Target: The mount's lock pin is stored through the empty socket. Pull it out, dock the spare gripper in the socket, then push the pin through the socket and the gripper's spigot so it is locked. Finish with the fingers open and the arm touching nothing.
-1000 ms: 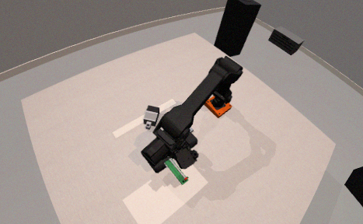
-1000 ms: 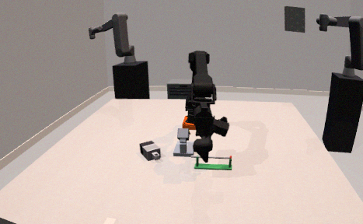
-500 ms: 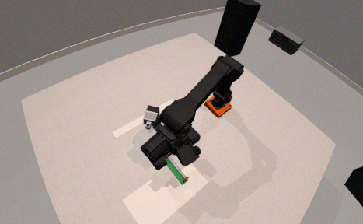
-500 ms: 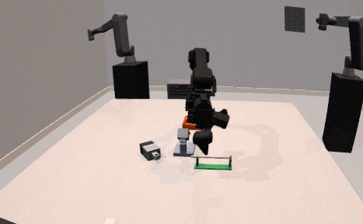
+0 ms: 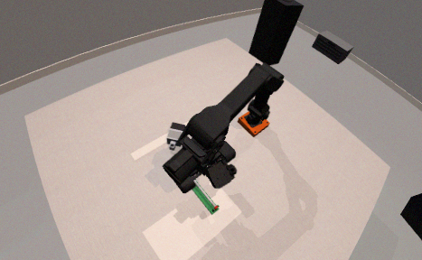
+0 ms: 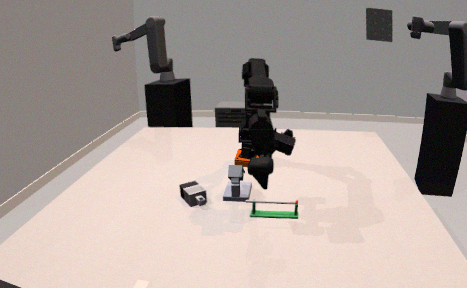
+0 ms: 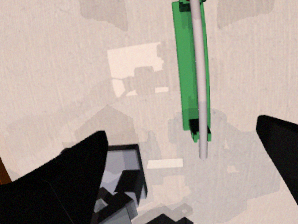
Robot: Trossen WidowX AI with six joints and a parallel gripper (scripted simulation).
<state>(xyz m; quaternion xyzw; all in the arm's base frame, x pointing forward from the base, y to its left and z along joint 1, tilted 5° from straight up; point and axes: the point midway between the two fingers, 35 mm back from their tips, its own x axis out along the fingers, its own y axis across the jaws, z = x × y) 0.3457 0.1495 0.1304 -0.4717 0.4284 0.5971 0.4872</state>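
The spare gripper is 230 mm to the right of my gripper tip and 80 mm below it. Round my gripper tip: green pin rest: 80 mm below, 30 mm to the left, 10 mm ahead; then grey mount: 110 mm to the right, 70 mm behind, 50 mm below.
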